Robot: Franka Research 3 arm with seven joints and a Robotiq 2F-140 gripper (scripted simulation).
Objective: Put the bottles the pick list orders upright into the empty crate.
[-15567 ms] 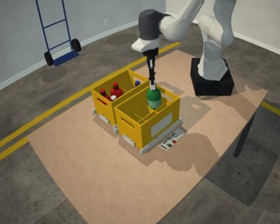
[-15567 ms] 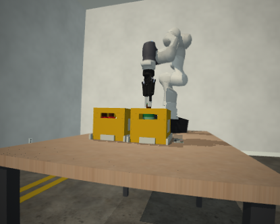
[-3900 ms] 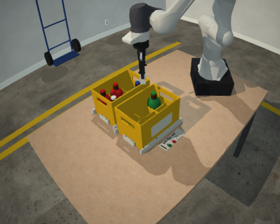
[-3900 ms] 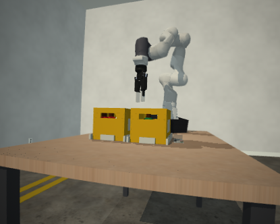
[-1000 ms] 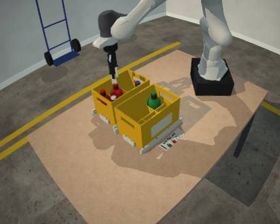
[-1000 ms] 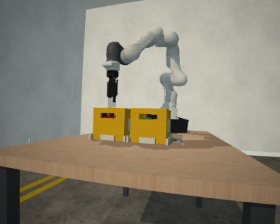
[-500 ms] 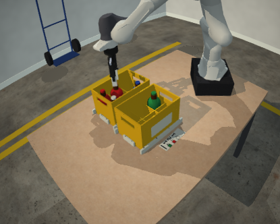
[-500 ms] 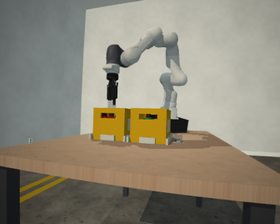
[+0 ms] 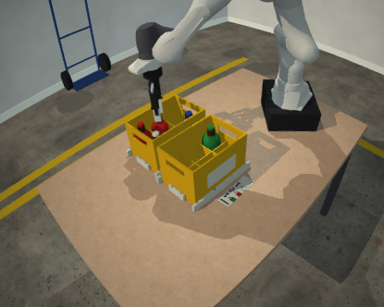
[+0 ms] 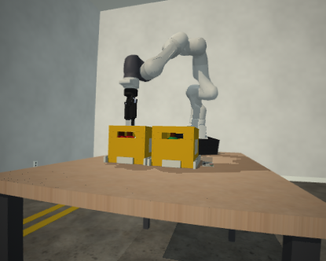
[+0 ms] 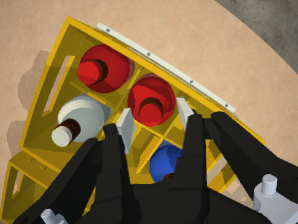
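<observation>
Now: the red-label bottle 9 cm below my hand. Also, from my hand: white-capped bottle (10 cm to the left, 9 cm below, 8 cm ahead); blue-label bottle (10 cm behind, 9 cm below, 8 cm to the left); green bottle (21 cm to the left, 10 cm behind, 9 cm below).
</observation>
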